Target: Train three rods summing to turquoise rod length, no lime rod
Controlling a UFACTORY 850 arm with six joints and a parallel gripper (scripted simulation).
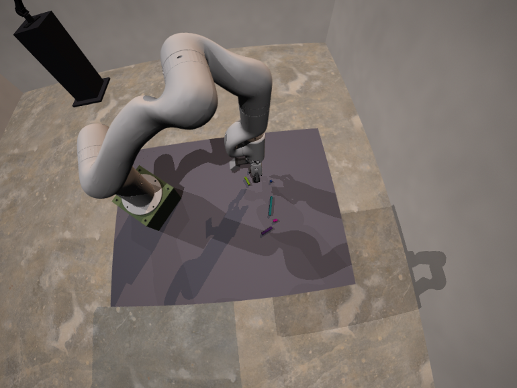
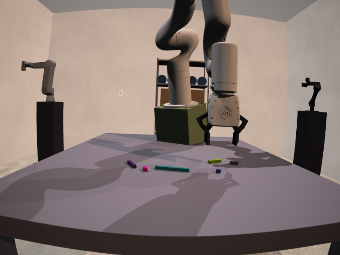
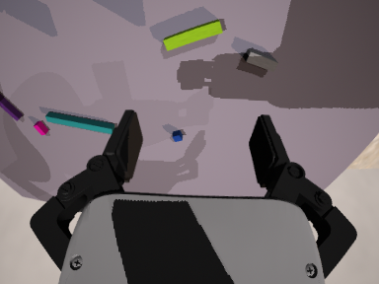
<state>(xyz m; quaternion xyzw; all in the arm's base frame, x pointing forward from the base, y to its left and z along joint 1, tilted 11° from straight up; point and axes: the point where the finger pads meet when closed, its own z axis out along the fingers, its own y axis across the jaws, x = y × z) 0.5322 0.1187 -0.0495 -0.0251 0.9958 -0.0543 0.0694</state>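
Now: the blue rod 8 cm ahead of my hand, 2 cm to the right of it and 8 cm below it. Also, from my hand: grey rod: 3 cm behind, 6 cm to the left, 8 cm below; turquoise rod: 6 cm ahead, 16 cm to the right, 8 cm below; lime rod: 5 cm behind, 1 cm to the right, 8 cm below.
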